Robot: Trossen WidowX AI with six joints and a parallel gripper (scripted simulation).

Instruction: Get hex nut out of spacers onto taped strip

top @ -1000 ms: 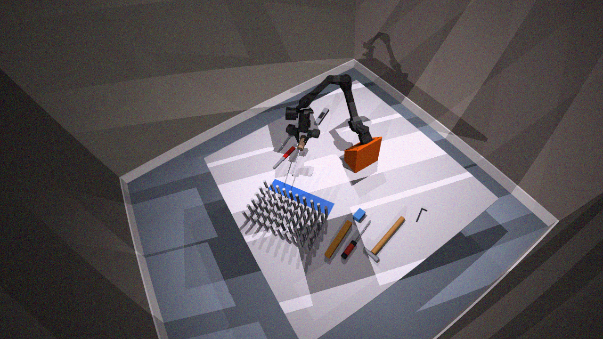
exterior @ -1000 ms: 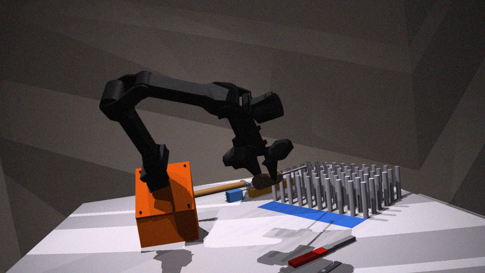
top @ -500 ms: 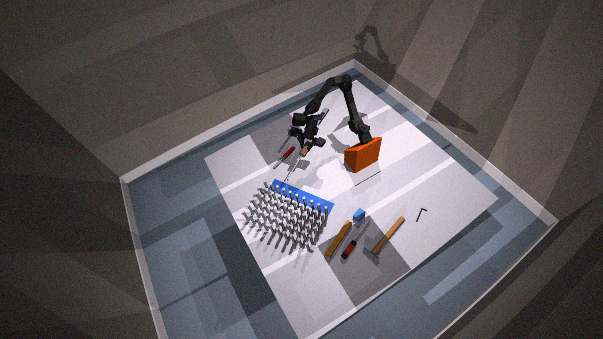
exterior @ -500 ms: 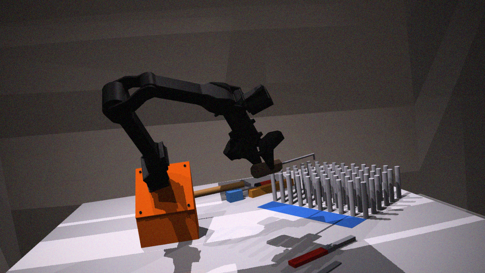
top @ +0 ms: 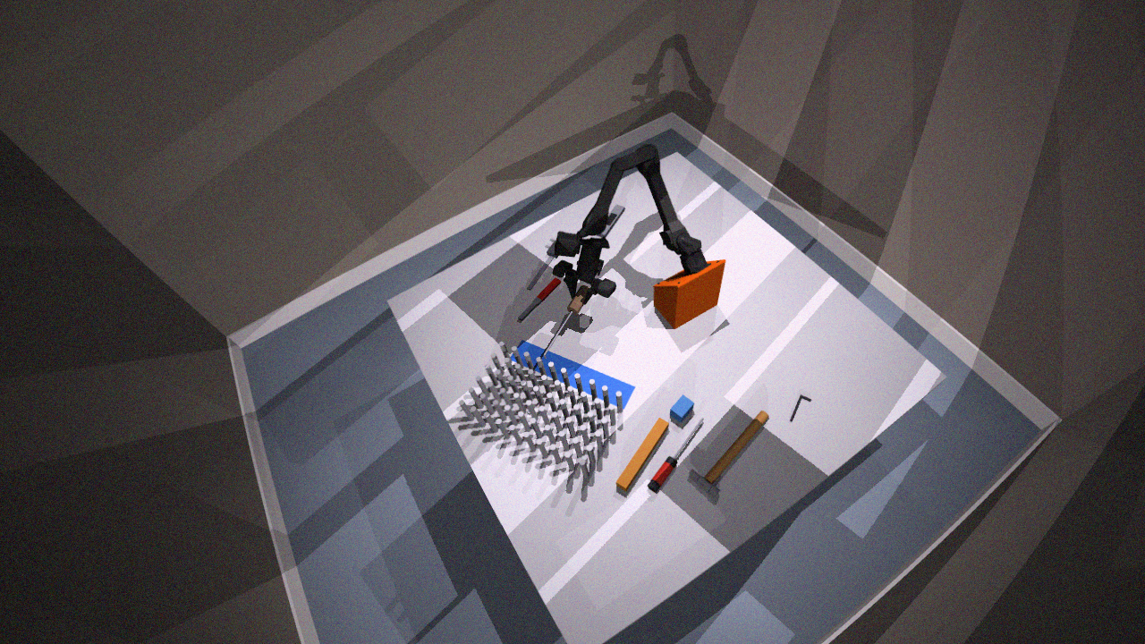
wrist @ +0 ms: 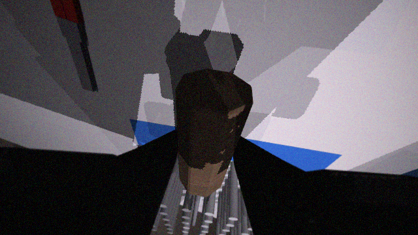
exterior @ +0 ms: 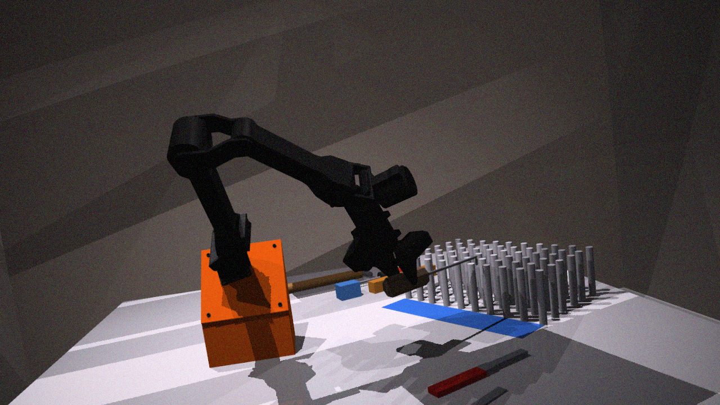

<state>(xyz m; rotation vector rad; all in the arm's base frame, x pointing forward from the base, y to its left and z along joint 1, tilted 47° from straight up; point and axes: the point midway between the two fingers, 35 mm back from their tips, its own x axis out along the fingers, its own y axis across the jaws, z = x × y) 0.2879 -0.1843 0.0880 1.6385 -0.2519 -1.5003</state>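
The blue taped strip lies 14 cm ahead of my gripper tip, 12 cm below it and 11 cm to the left of it. From my gripper tip the other things lie so: hex nut 31 cm ahead, 13 cm to the left, 12 cm below; then grey bar 37 cm behind, 28 cm to the right, 11 cm below; then blue block 43 cm to the left, 10 cm below, 2 cm behind.
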